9 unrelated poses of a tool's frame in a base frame.
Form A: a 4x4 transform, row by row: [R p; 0 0 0 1], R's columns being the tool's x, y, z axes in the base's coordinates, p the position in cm. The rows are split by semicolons.
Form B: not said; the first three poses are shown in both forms.
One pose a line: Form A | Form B
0.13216 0.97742 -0.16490 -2.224; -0.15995 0.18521 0.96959 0.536; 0.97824 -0.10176 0.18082 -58.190; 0 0 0 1 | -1.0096 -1.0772 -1.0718 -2.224 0.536 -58.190
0.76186 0.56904 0.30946 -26.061; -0.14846 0.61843 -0.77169 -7.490; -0.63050 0.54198 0.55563 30.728; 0 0 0 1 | 0.8055 0.5764 -0.4400 -26.061 -7.490 30.728
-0.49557 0.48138 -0.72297 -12.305; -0.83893 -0.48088 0.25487 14.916; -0.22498 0.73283 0.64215 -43.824; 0 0 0 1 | 0.7382 -0.7692 -2.0393 -12.305 14.916 -43.824
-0.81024 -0.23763 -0.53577 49.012; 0.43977 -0.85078 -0.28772 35.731; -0.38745 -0.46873 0.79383 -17.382; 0 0 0 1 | -0.7009 -0.5743 2.6230 49.012 35.731 -17.382
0.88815 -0.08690 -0.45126 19.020; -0.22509 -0.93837 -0.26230 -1.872; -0.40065 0.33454 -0.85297 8.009; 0 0 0 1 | 2.7469 -0.2329 -0.6360 19.020 -1.872 8.009
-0.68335 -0.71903 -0.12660 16.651; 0.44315 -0.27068 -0.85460 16.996; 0.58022 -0.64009 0.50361 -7.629; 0 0 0 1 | 0.3711 -1.2227 2.0104 16.651 16.996 -7.629
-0.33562 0.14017 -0.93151 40.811; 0.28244 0.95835 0.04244 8.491; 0.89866 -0.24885 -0.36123 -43.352; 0 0 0 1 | -0.3055 -1.9191 0.1492 40.811 8.491 -43.352
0.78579 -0.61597 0.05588 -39.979; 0.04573 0.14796 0.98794 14.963; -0.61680 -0.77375 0.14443 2.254; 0 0 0 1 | -1.3502 0.5156 0.5071 -39.979 14.963 2.254
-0.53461 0.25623 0.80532 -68.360; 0.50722 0.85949 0.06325 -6.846; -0.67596 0.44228 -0.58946 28.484; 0 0 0 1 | 0.5517 2.1560 0.3653 -68.360 -6.846 28.484
